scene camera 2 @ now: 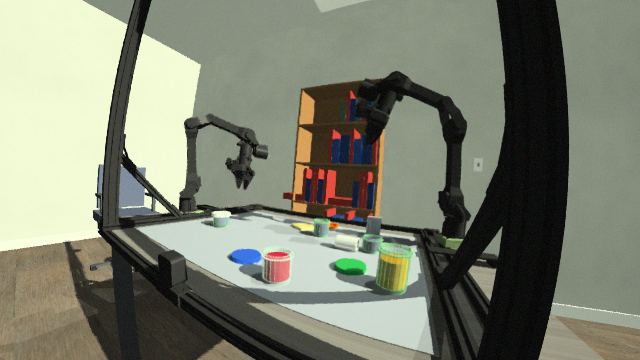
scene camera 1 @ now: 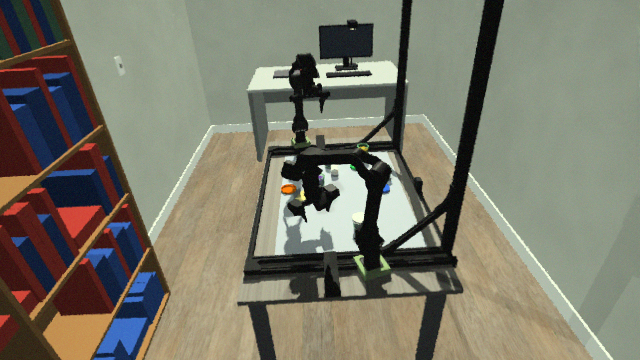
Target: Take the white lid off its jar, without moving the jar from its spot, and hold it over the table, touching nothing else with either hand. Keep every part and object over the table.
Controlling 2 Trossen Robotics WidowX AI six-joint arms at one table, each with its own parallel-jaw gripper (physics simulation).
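Seen in the pictures: left gripper, fingertip midpoint: (scene camera 2: 241,189) (scene camera 1: 317,216); right gripper, fingertip midpoint: (scene camera 2: 365,147) (scene camera 1: 312,114); left arm's base, origin of the base link: (scene camera 2: 186,210) (scene camera 1: 371,262); right arm's base, origin of the base link: (scene camera 2: 453,236) (scene camera 1: 300,140).
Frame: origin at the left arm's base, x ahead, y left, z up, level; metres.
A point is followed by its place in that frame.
Observation:
The white lid (scene camera 1: 358,217) @[x 0.220, y -0.049, z 0.028 m] (scene camera 2: 221,214) @[x 0.234, y -0.078, z 0.026 m] sits on top of its clear, green-tinted jar (scene camera 2: 221,223) @[x 0.237, y -0.081, z -0.006 m], which stands upright on the table, close to the left arm's base in scene camera 1. The left arm partly hides the jar in that view. My left gripper (scene camera 1: 316,214) @[x 0.189, y 0.134, z 0.106 m] (scene camera 2: 242,184) @[x 0.189, y 0.134, z 0.106 m] is open and empty, pointing down high above the table. It is to the left of the jar in scene camera 1 and apart from it. My right gripper (scene camera 1: 323,103) (scene camera 2: 370,140) @[x 0.714, y -0.029, z 0.295 m] is open and empty, raised high at the far end, well away from the jar.
A blue lid (scene camera 1: 386,189) @[x 0.414, y -0.282, z -0.013 m] (scene camera 2: 246,256) @[x 0.446, y -0.286, z -0.013 m], red-filled jar (scene camera 2: 276,267) @[x 0.547, y -0.369, z 0.015 m], green lid (scene camera 2: 350,266) @[x 0.680, y -0.262, z -0.013 m], yellow-filled jar (scene camera 2: 393,272) @[x 0.750, y -0.349, z 0.020 m], white cylinder (scene camera 2: 347,243) @[x 0.674, y -0.139, z 0.000 m], two clear jars (scene camera 2: 321,228) @[x 0.587, y -0.031, z 0.010 m] (scene camera 2: 372,244) @[x 0.742, y -0.148, z 0.006 m], orange lid (scene camera 1: 288,189) @[x 0.606, y 0.145, z -0.022 m] and yellow piece (scene camera 2: 303,227) @[x 0.509, y 0.048, z -0.014 m] are on the table. Black frame rails (scene camera 1: 350,261) @[x 0.031, y 0.067, z -0.005 m] border it.

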